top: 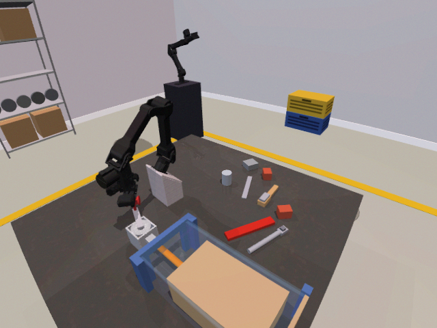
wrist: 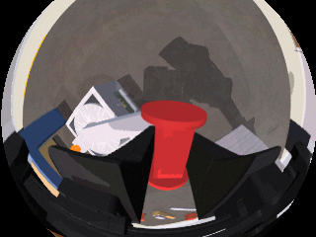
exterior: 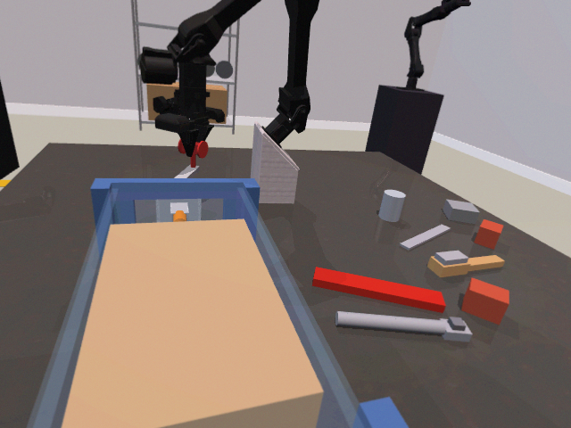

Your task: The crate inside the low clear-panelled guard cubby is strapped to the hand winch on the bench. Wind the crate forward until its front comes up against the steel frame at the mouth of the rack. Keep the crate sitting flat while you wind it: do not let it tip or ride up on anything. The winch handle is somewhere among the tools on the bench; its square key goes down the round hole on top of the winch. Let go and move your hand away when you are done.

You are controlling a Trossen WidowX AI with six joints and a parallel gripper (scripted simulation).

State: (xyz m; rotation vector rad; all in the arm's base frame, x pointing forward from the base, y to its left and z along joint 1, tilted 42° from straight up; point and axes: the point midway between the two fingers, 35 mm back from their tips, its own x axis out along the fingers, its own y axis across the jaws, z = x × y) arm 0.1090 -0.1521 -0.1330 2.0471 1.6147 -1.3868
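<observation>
Now: gripper tip 10 cm above the white winch, 8 cm short of it and 4 cm to the left of it. The rest, counted from my gripper tip: winch handle: 4 cm ahead, 2 cm below, 1 cm to the right; clear-panelled cubby: 50 cm ahead, 2 cm to the left, 1 cm below; red knob: 1 cm above.
</observation>
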